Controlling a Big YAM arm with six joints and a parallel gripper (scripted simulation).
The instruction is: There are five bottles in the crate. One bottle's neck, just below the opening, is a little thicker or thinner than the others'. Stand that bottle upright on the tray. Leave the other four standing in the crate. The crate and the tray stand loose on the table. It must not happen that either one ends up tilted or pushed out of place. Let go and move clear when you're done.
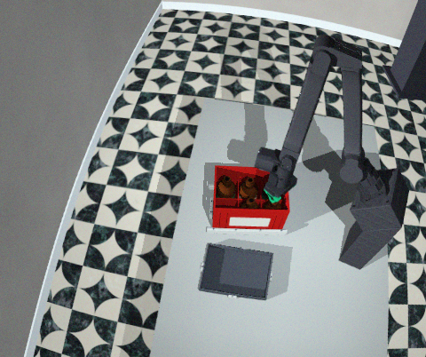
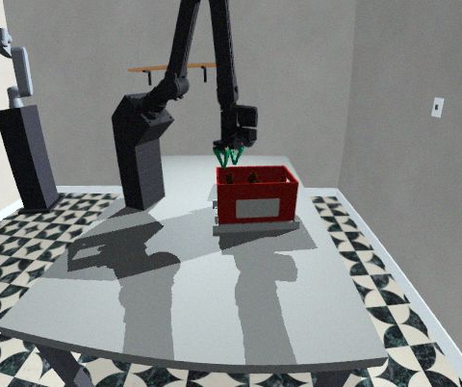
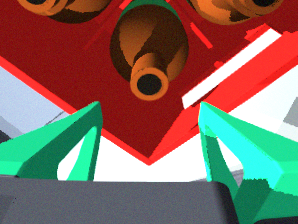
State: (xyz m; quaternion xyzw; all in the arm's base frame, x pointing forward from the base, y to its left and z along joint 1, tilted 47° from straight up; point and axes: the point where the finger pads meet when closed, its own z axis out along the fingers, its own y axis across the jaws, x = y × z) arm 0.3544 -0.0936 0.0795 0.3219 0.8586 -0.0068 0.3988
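The crate lies 8 cm ahead of my hand, 5 cm to the right of it and 12 cm below it. From my hand the other things lie so: dark grey tray (15 cm ahead, 22 cm to the left, 19 cm below); glass bottle (9 cm ahead, 9 cm to the right, 11 cm below).
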